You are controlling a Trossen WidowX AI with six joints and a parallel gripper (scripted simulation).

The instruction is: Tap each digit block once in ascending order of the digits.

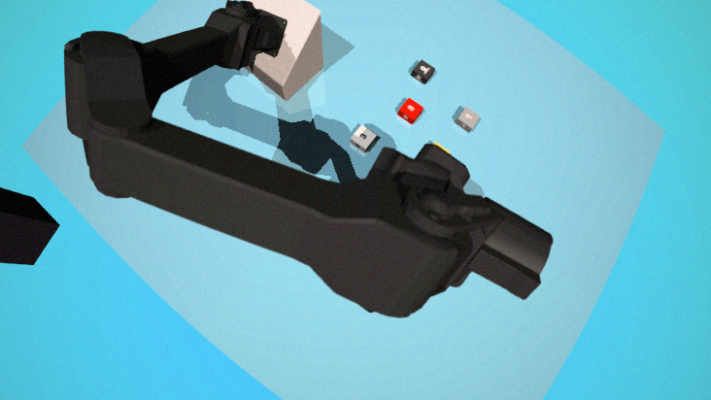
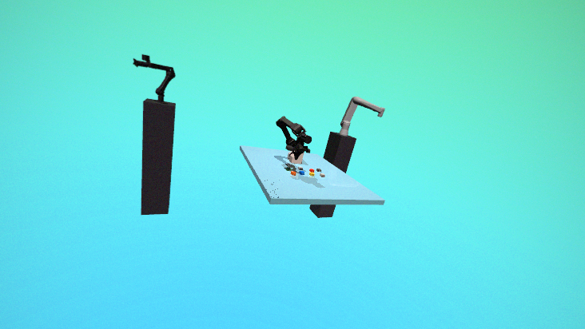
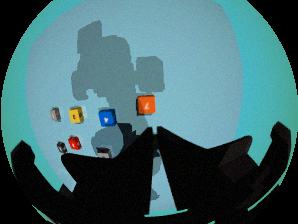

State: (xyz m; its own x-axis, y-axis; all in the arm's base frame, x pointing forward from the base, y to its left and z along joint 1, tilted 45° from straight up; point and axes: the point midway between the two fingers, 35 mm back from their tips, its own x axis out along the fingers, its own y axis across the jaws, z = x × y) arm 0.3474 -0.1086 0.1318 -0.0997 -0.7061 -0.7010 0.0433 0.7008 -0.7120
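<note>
Right now the red block is 23 cm to the left of my gripper tip, 11 cm below it and 8 cm behind it. Round my gripper tip: orange block (11 cm below, 1 cm to the left); blue block (11 cm below, 9 cm to the left, 2 cm behind); green block (11 cm below, 9 cm behind).
</note>
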